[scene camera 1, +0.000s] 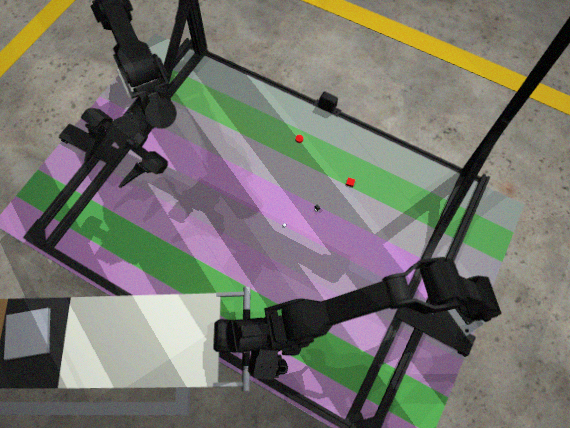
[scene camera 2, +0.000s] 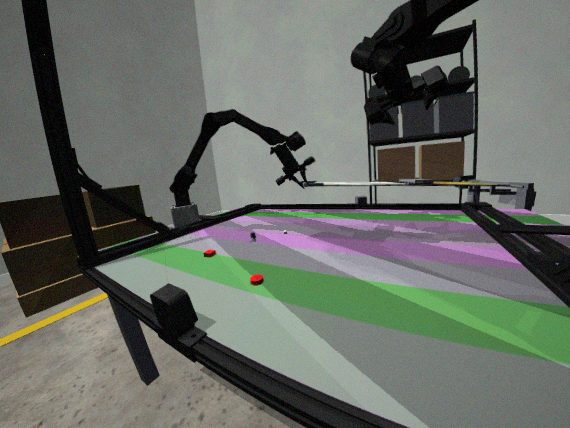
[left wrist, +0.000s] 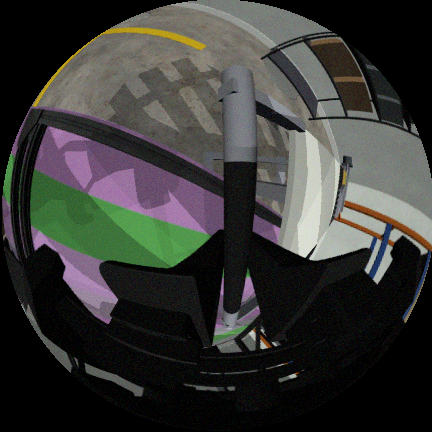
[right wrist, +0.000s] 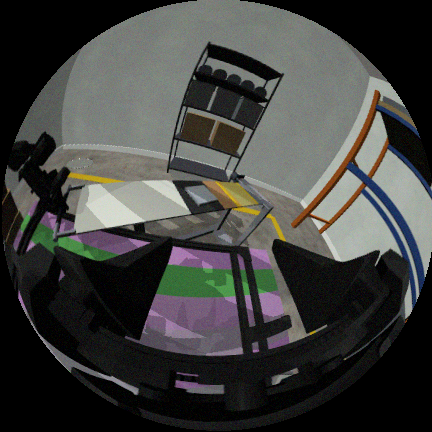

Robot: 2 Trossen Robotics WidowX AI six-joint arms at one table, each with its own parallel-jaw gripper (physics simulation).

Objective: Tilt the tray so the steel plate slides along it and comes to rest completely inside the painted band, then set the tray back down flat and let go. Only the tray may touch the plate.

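Note:
The tray (scene camera 1: 140, 345) (scene camera 2: 350, 183) (left wrist: 307, 200) (right wrist: 120, 202) is a long white board that looks about level, above the table's edge. In the right wrist view its far part has a black stretch, then an orange strip (right wrist: 219, 194) and a yellow strip (right wrist: 239, 194). The grey steel plate (scene camera 1: 27, 334) (right wrist: 200, 194) lies flat on the black stretch. I cannot tell which colour is the painted band. My left gripper (scene camera 1: 245, 334) (scene camera 2: 304, 184) (left wrist: 232, 234) is shut on the dark grip of the tray's handle bar. My right gripper (scene camera 2: 407, 112) (right wrist: 223, 243) is open and empty, above the table.
A red disc (scene camera 1: 299, 138) (scene camera 2: 256, 279), a red block (scene camera 1: 350, 182) (scene camera 2: 209, 253) and two tiny items lie on the striped table (scene camera 1: 390, 150). Black frame bars edge the table. A grey stand (scene camera 2: 524, 195) is under the tray's far end. A shelf rack stands by the wall.

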